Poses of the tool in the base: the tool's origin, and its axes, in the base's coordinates. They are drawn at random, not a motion.
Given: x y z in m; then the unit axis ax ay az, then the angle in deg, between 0 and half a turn.
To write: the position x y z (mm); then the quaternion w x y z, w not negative. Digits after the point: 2 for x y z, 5 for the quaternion.
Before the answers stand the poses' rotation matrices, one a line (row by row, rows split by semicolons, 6 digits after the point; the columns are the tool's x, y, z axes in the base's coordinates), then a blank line. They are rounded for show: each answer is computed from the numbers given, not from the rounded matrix.
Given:
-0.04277, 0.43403, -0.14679, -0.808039, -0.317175, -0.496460, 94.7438
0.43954, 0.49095, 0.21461, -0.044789, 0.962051, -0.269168, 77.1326
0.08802, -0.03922, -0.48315, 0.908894, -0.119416, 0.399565, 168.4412
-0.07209, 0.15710, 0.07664, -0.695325, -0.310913, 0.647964, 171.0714
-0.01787, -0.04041, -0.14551, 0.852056, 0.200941, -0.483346, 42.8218
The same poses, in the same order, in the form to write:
0.624224 0.772245 0.118247; -0.217274 0.026219 0.975758; 0.750424 -0.634784 0.184156
0.224255 0.228915 0.947263; -0.295902 0.942124 -0.157621; -0.928521 -0.244950 0.279012
0.655703 -0.294934 0.695031; -0.134809 -0.951488 -0.276579; 0.742887 0.087657 -0.663653
-0.026788 0.329185 -0.943885; 0.530317 -0.795720 -0.292562; -0.847376 -0.508396 -0.153256
0.926971 0.374173 0.026817; -0.282907 0.744233 -0.605046; -0.246350 0.553274 0.795739

-42.77, 434.03, -146.79, 0.67724, -0.59453, -0.23337, -0.36528
439.54, 490.95, 214.61, 0.78189, -0.02792, 0.59976, -0.16780
88.02, -39.22, -483.15, 0.10070, 0.90427, -0.11881, 0.39753
-72.09, 157.10, 76.64, 0.07784, -0.69322, -0.30997, 0.64600
-17.87, -40.41, -145.51, 0.93099, 0.31105, 0.07335, -0.17645

